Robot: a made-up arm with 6 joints. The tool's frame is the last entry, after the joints.
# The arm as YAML. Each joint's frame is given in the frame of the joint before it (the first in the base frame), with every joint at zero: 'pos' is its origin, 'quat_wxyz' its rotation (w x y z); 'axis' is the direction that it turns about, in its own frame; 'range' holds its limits. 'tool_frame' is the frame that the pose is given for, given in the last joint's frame.
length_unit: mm
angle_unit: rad
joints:
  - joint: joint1
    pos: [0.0, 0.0, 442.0]
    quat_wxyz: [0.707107, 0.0, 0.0, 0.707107]
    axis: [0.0, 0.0, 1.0]
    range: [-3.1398, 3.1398]
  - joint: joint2
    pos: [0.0, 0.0, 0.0]
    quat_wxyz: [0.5, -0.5, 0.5, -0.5]
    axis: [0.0, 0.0, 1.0]
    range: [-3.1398, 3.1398]
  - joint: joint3
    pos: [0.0, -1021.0, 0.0]
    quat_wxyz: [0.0, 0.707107, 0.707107, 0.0]
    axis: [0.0, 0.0, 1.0]
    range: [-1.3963, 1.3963]
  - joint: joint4
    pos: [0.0, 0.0, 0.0]
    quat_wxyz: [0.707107, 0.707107, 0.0, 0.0]
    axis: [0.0, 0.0, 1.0]
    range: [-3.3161, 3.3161]
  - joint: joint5
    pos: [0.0, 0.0, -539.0]
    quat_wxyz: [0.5, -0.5, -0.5, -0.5]
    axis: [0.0, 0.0, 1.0]
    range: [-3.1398, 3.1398]
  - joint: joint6
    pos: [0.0, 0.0, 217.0]
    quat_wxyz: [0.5, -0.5, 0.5, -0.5]
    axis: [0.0, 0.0, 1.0]
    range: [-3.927, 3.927]
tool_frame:
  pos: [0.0, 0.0, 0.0]
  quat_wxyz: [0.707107, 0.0, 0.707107, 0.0]
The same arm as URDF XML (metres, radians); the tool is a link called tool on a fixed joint. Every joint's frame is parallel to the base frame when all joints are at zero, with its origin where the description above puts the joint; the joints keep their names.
<robot name="arm">
<link name="base"/>
<link name="link1"/>
<link name="link2"/>
<link name="link3"/>
<link name="link4"/>
<link name="link5"/>
<link name="link6"/>
<link name="tool"/>
<joint name="joint1" type="revolute"><parent link="base"/><child link="link1"/><origin xyz="0 0 0.442"/><axis xyz="0 0 1"/><limit lower="-3.1398" upper="3.1398"/></joint>
<joint name="joint2" type="revolute"><parent link="link1"/><child link="link2"/><origin xyz="0 0 0"/><axis xyz="0 1 0"/><limit lower="-3.1398" upper="3.1398"/></joint>
<joint name="joint3" type="revolute"><parent link="link2"/><child link="link3"/><origin xyz="0 0 1.021"/><axis xyz="0 -1 0"/><limit lower="-1.3963" upper="1.3963"/></joint>
<joint name="joint4" type="revolute"><parent link="link3"/><child link="link4"/><origin xyz="0 0 0"/><axis xyz="-1 0 0"/><limit lower="-3.3161" upper="3.3161"/></joint>
<joint name="joint5" type="revolute"><parent link="link4"/><child link="link5"/><origin xyz="0.539 0 0"/><axis xyz="0 -1 0"/><limit lower="-3.1398" upper="3.1398"/></joint>
<joint name="joint6" type="revolute"><parent link="link5"/><child link="link6"/><origin xyz="0 -0.217 0"/><axis xyz="-1 0 0"/><limit lower="-3.927" upper="3.927"/></joint>
<joint name="tool_fixed" type="fixed"><parent link="link6"/><child link="tool"/><origin xyz="0 0 0"/></joint>
</robot>

